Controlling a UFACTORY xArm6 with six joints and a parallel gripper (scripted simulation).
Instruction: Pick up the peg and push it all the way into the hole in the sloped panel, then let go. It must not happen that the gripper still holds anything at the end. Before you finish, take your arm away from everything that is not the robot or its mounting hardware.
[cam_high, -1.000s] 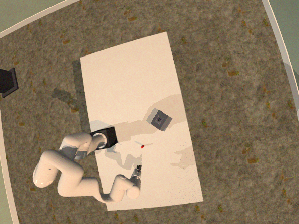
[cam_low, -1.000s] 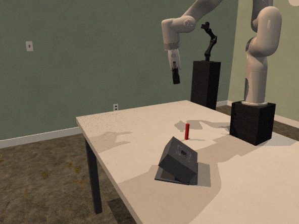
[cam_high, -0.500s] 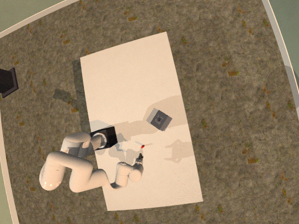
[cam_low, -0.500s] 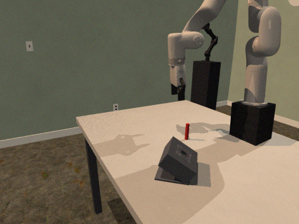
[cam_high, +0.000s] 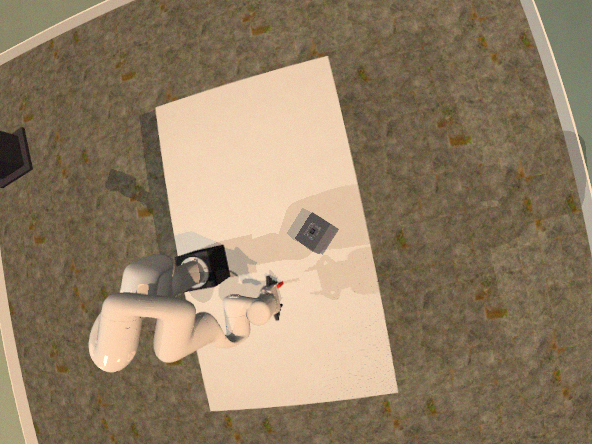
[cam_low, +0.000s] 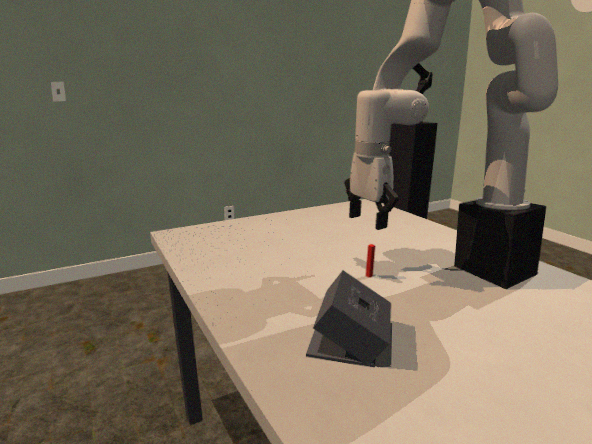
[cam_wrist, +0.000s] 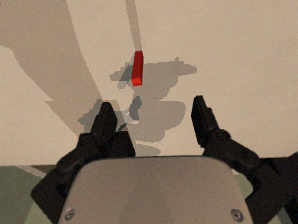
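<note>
The red peg is 2 cm to the left of my hand and 10 cm below it.
</note>
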